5 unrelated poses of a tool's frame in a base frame.
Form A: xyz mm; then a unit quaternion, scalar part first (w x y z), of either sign.
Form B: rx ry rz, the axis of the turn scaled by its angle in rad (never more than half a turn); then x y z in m. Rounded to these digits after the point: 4 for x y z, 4 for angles.
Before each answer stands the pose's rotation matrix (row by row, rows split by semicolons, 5 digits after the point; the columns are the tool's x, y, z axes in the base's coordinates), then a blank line. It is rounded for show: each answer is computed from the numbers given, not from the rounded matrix.
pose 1, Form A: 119.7, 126.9, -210.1, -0.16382, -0.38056, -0.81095, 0.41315
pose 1, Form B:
-0.65667 0.75260 -0.04876; 0.48187 0.36896 -0.79478; -0.58016 -0.54540 -0.60494

1.0850, 2.3120, -1.1779, 0.1197, 0.1269, -0.2101
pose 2, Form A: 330.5, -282.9, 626.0, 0.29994, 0.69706, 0.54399, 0.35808
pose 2, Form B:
0.15171 0.54358 0.82553; 0.97319 -0.22822 -0.02857; 0.17288 0.80773 -0.56363

1.8504, 1.4440, 0.9505, 0.3305, -0.2829, 0.6260
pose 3, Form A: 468.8, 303.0, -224.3, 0.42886, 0.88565, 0.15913, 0.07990
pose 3, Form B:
0.93659 0.21333 0.27801; 0.35040 -0.58151 -0.73421; 0.00504 0.78507 -0.61939

2.2109, 0.3972, 0.1995, 0.4688, 0.3030, -0.2243
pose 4, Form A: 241.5, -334.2, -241.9, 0.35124, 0.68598, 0.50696, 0.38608
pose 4, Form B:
0.18787 0.42431 0.88581; 0.96674 -0.23925 -0.09043; 0.17356 0.87334 -0.45515

1.7758, 1.3124, 0.9995, 0.2415, -0.3342, -0.2419
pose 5, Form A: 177.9, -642.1, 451.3, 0.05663, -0.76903, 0.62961, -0.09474
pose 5, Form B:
0.18923 -0.95765 0.21703; -0.97911 -0.20077 -0.03220; 0.07441 -0.20640 -0.97563

-2.3326, 1.9097, -0.2874, 0.1779, -0.6421, 0.4513
